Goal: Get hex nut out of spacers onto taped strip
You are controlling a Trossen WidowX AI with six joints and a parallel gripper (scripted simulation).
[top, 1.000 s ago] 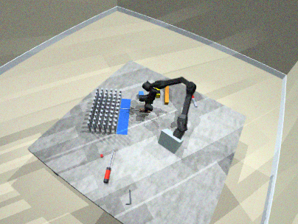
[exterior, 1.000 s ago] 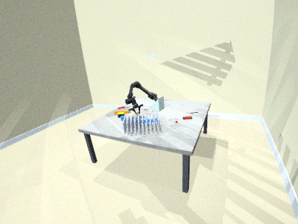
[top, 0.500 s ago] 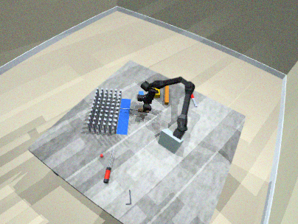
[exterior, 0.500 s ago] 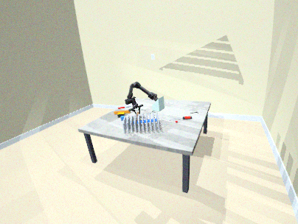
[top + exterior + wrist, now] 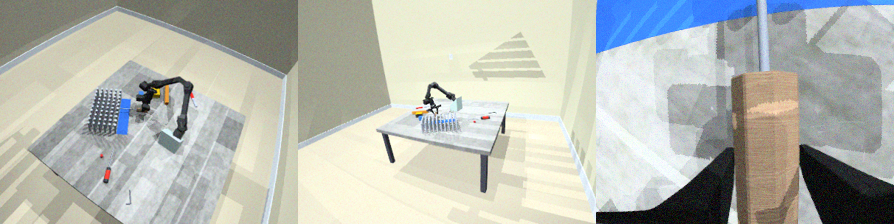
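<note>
Right now my gripper tip is 110 mm short of the blue taped strip, 100 mm to the right of it and 40 mm above it. Round my gripper tip: orange bar: 300 mm to the right, 80 mm behind, 20 mm below; wooden-handled tool: 90 mm ahead, 50 mm to the left; blue block: 160 mm to the right, 100 mm ahead, 20 mm below.
</note>
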